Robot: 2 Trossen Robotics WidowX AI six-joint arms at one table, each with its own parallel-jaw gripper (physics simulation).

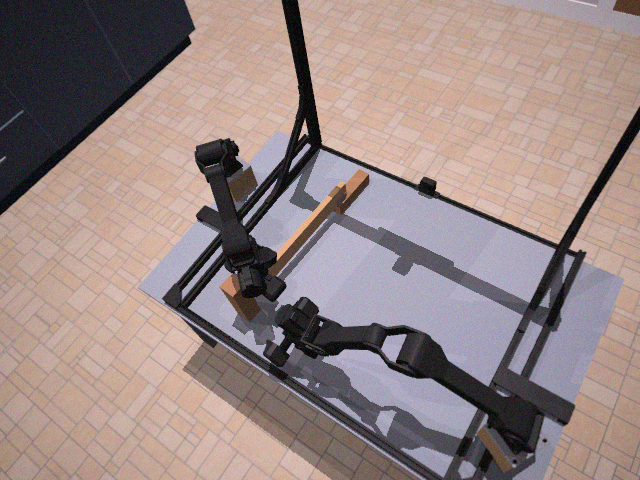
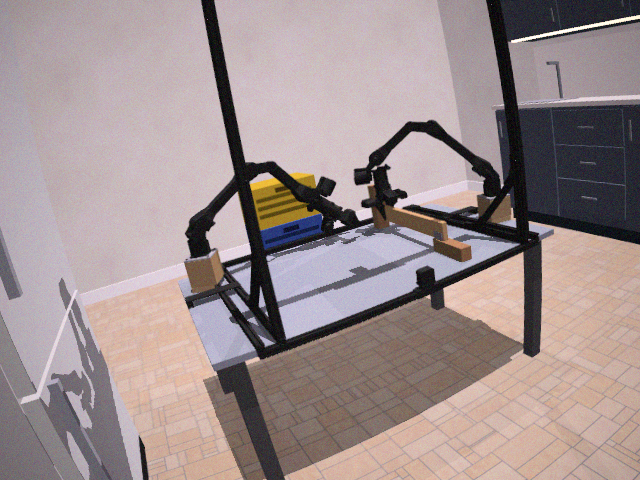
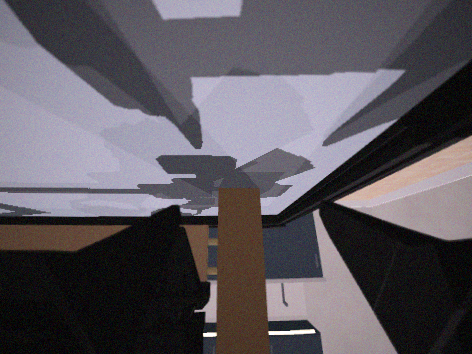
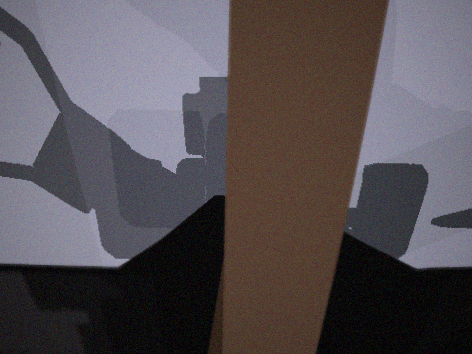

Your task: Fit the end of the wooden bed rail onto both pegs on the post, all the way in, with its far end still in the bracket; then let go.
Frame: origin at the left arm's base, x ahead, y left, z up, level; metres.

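Seen in the pictures: left gripper, between the fingertips: (image 1: 277, 327) (image 2: 355, 223) (image 3: 250, 209); right gripper, between the fingertips: (image 2: 387, 219) (image 3: 181, 227); left arm's base, origin of its link: (image 1: 516, 433) (image 2: 200, 254); right arm's base, origin of its link: (image 1: 230, 166) (image 2: 493, 194).
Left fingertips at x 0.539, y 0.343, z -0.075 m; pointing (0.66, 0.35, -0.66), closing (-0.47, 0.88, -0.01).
Pixels of each thing's middle, then the offset from my left fingertips to it. "*": a spot on its surface instead.
- wooden bed rail, middle of its body: (image 1: 300, 237) (image 2: 410, 220) dy -0.189, dx +0.206, dz +0.028 m
- wooden bracket, a spot on its surface: (image 2: 453, 249) * dy -0.462, dx +0.298, dz -0.012 m
- small black clamp, a spot on its surface: (image 2: 426, 278) (image 1: 431, 183) * dy -0.647, dx +0.174, dz -0.013 m
The wooden bed rail (image 1: 304, 233) (image 2: 415, 220) (image 4: 298, 140) runs across the table from the upright wooden post (image 1: 239, 297) (image 2: 378, 216) (image 3: 239, 267) to the wooden bracket (image 1: 355, 187) (image 2: 453, 249), with its far end in the bracket. My right gripper (image 1: 263, 288) (image 2: 383, 200) (image 4: 248, 207) is shut on the rail right beside the post and hides the joint and the pegs. My left gripper (image 1: 276, 333) (image 2: 350, 219) (image 3: 250, 209) is open and empty. It hovers just short of the post on the near side and does not touch it.
A black frame (image 1: 304, 95) (image 2: 237, 157) rims the table, with tall uprights at the corners. A small black clamp (image 1: 428, 186) (image 2: 426, 278) sits on one edge. Wooden blocks (image 1: 244, 183) (image 2: 204, 270) stand at the arm bases. A yellow and blue box (image 2: 285, 205) stands behind the table.
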